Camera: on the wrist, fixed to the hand. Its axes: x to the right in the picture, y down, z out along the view.
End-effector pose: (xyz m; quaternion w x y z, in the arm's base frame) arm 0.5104 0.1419 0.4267 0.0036 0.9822 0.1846 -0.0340
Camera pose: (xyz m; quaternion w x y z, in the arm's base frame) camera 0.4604 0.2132 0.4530 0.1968 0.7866 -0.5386 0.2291
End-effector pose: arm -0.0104 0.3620 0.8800 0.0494 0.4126 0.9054 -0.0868
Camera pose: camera -0.0602 0.2957 0.9174 0.0127 -0.9000 -0.3510 -0.2582
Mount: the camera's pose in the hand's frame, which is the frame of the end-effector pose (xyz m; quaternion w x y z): -0.0224 -0.0847 -0.0244 0.6661 -0.2145 0.2135 0.6817
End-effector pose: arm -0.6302 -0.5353 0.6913 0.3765 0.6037 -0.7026 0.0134
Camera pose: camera -0.5453 -0.5279 0.6597 0.5211 -0.1605 -0.8020 0.2438
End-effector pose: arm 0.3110 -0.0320 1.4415 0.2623 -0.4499 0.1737 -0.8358
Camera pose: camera 0.2768 0.0506 1.4582 0.6109 -0.0591 0.6577 -0.4367
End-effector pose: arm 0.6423 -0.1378 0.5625 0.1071 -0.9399 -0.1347 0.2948
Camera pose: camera 0.6227 -0.0682 0.6176 0.3025 0.8038 -0.5107 -0.0398
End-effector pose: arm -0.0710 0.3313 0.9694 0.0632 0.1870 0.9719 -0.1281
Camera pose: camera -0.0843 0.2542 1.0157 0.0380 -0.8009 -0.5609 -0.2062
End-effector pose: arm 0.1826 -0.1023 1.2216 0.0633 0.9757 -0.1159 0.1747
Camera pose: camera 0.1752 -0.0120 1.2293 0.1571 0.5200 -0.7663 0.3430
